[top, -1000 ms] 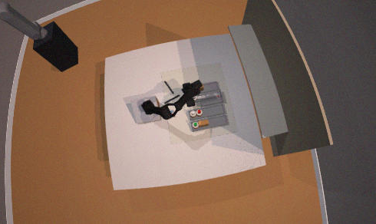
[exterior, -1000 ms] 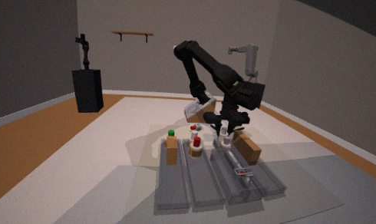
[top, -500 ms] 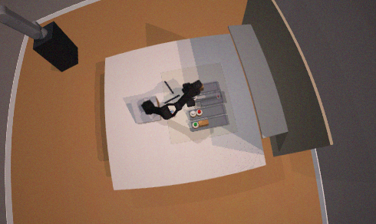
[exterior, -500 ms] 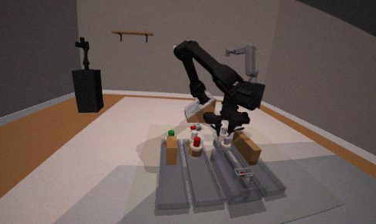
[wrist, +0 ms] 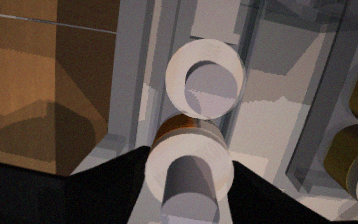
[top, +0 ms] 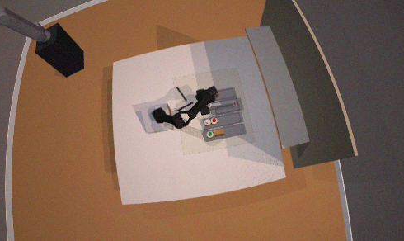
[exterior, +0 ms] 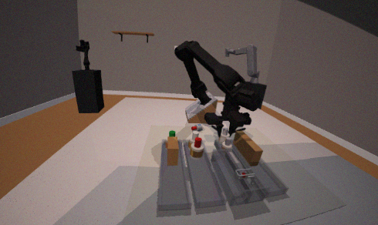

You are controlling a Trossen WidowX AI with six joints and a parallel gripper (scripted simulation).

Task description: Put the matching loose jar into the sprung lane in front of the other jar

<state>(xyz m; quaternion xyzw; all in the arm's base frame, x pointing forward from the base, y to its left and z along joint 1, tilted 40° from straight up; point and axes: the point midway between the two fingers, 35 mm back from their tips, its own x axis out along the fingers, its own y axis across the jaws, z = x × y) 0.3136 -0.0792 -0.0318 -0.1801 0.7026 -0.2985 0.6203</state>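
My gripper tip is 14 cm short of the sprung lane, 4 cm to the left of it and 4 cm above it. Also, from my gripper tip: pale pusher plate 15 cm ahead, 5 cm to the right, 1 cm below.
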